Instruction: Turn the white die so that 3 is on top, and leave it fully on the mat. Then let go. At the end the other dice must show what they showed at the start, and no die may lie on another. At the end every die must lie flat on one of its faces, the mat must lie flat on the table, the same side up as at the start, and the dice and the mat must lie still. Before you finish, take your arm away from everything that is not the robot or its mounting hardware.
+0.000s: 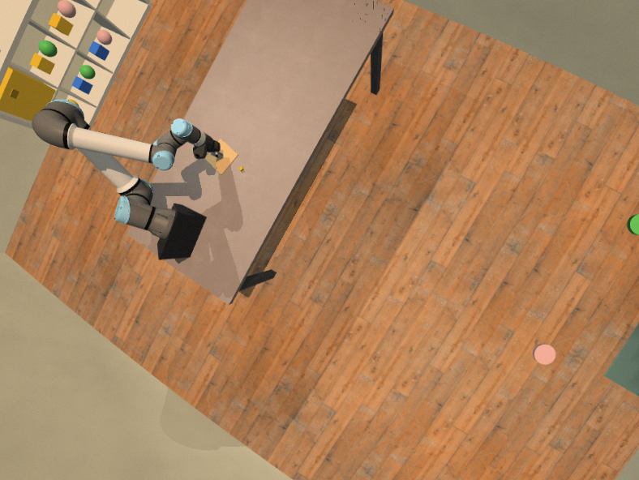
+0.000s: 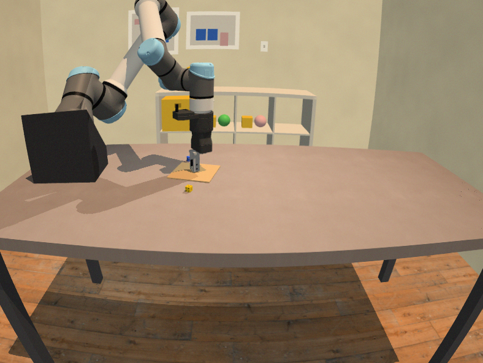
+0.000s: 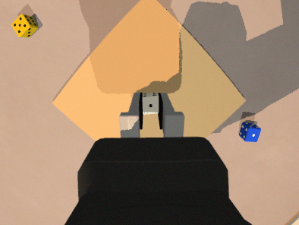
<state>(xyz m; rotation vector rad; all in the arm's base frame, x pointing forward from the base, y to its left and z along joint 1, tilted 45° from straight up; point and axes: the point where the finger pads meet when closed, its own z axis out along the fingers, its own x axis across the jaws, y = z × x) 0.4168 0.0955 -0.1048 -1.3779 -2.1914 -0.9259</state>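
The white die is 1 cm below my hand. The rest, counted from my hand: yellow die: 2 cm behind, 14 cm to the right, 2 cm below; mat: 2 cm below; blue die: 2 cm behind, 11 cm to the left, 2 cm below.
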